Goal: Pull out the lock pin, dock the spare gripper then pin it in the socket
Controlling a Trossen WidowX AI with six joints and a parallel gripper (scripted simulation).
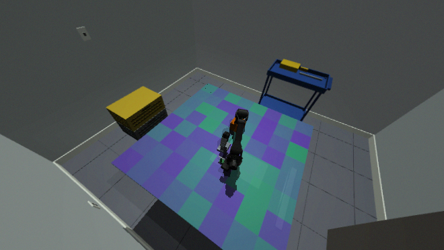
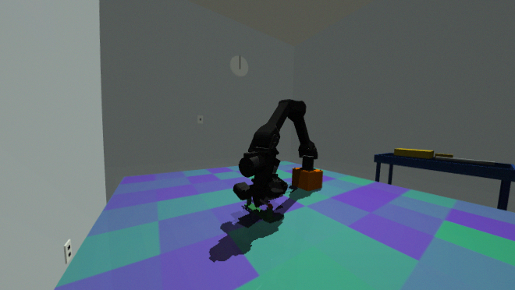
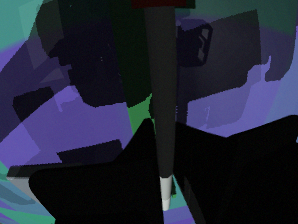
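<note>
Now: gripper tip 1 cm to the right of the green cradle and 1 cm below it. From my gripper tip the other things lie so: grey mount 13 cm behind, 7 cm to the right, 4 cm above; spare gripper 14 cm behind, 11 cm above, 7 cm to the right.
</note>
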